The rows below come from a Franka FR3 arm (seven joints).
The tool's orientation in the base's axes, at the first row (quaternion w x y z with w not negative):
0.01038 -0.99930 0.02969 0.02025
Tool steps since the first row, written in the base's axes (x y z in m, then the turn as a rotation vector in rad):
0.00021 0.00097 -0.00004 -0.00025 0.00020 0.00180
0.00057 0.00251 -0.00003 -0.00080 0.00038 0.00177
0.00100 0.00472 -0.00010 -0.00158 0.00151 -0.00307
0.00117 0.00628 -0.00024 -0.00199 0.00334 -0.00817
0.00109 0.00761 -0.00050 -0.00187 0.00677 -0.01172
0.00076 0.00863 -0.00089 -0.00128 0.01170 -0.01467
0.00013 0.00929 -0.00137 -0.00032 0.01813 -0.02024
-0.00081 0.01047 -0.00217 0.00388 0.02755 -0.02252
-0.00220 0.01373 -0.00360 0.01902 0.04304 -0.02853
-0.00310 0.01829 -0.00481 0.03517 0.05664 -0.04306
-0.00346 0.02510 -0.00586 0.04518 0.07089 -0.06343
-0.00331 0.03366 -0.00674 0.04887 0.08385 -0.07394
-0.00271 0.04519 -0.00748 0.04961 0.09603 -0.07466
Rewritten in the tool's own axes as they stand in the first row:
0.00015 -0.00098 0.00005 -0.00034 -0.00022 -0.00178
0.00042 -0.00254 0.00006 -0.00089 -0.00037 -0.00173
0.00072 -0.00477 0.00016 -0.00154 -0.00135 0.00316
0.00081 -0.00633 0.00033 -0.00185 -0.00305 0.00831
0.00066 -0.00765 0.00062 -0.00178 -0.00642 0.01193
0.00029 -0.00864 0.00105 -0.00136 -0.01131 0.01496
-0.00036 -0.00925 0.00157 -0.00056 -0.01768 0.02063
-0.00134 -0.01036 0.00243 0.00317 -0.02729 0.02295
-0.00286 -0.01350 0.00399 0.01761 -0.04353 0.02869
-0.00397 -0.01797 0.00533 0.03351 -0.05779 0.04286
-0.00469 -0.02473 0.00654 0.04349 -0.07221 0.06312
-0.00501 -0.03326 0.00760 0.04684 -0.08516 0.07376
-0.00506 -0.04479 0.00857 0.04689 -0.09735 0.07471

